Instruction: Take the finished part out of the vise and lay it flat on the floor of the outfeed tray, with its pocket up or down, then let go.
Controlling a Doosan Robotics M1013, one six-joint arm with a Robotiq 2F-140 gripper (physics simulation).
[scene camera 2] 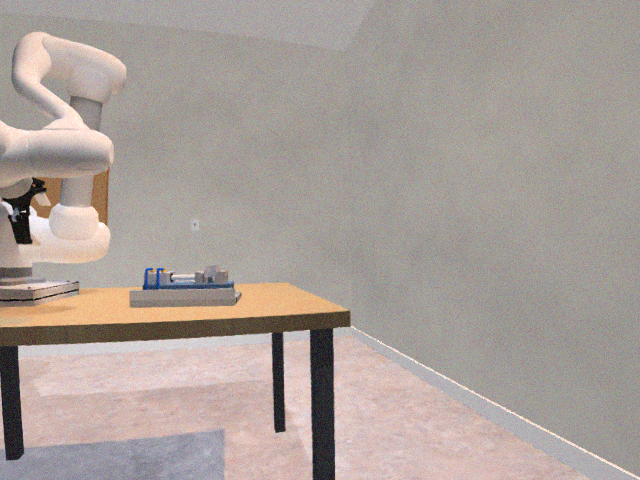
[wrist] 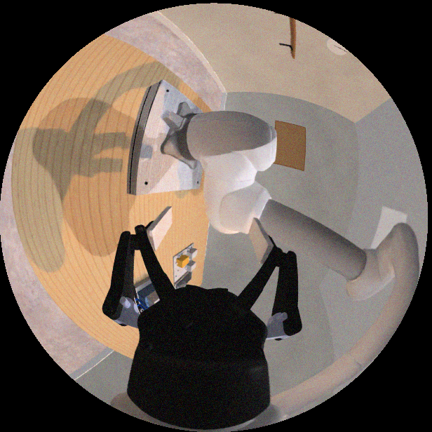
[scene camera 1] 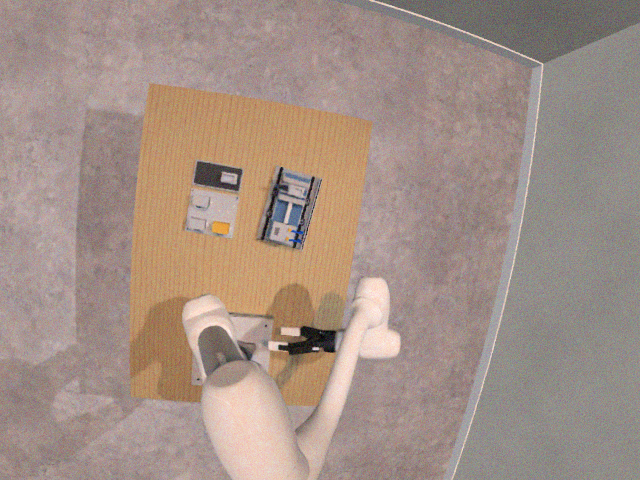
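Pixels of known places: gripper, between the fingertips: (scene camera 2: 39, 224) (scene camera 1: 275, 337); arm's base, origin of its link: (scene camera 2: 4, 282).
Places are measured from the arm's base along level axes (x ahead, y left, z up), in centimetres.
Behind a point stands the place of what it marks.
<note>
The vise (scene camera 1: 281, 209) {z -0.1, x 65.0, y -1.9 cm} (scene camera 2: 188, 285) {z -0.4, x 67.3, y -9.9 cm} (wrist: 146, 296) stands on the table, with a blue bed and a pale screw rod. A light grey block (scene camera 1: 296, 190) {z 4.0, x 73.6, y -4.6 cm} shows at its jaws near the far end; its outline is too blurred to tell part from jaw surely. The dark-floored tray (scene camera 1: 207, 175) {z -5.5, x 68.5, y 29.5 cm} (wrist: 183, 280) lies left of the vise in scene camera 1. A small light grey block with a recessed-looking top (scene camera 1: 229, 178) {z -3.3, x 70.1, y 20.8 cm} lies flat in its right half. My gripper (scene camera 1: 284, 338) {z 18.5, x 22.2, y -12.0 cm} (scene camera 2: 34, 219) {z 18.5, x 22.2, y -12.0 cm} (wrist: 211, 220) is wide open and empty, raised beside the arm's base, far from vise and tray.
A light grey plate (scene camera 1: 219, 207) {z -5.3, x 58.1, y 21.3 cm} adjoins the tray and carries an orange block (scene camera 1: 220, 227) {z -1.6, x 51.1, y 18.3 cm} (wrist: 182, 260) and grey pieces. Blue hooks (scene camera 1: 295, 240) {z 4.8, x 55.7, y -10.1 cm} (scene camera 2: 151, 277) {z 2.1, x 56.0, y -9.5 cm} stand at the vise's near end. The arm's base plate (scene camera 1: 258, 322) {z -1.0, x 18.2, y -7.1 cm} (scene camera 2: 56, 290) {z -2.7, x 18.4, y 0.9 cm} (wrist: 150, 167) is near the gripper.
</note>
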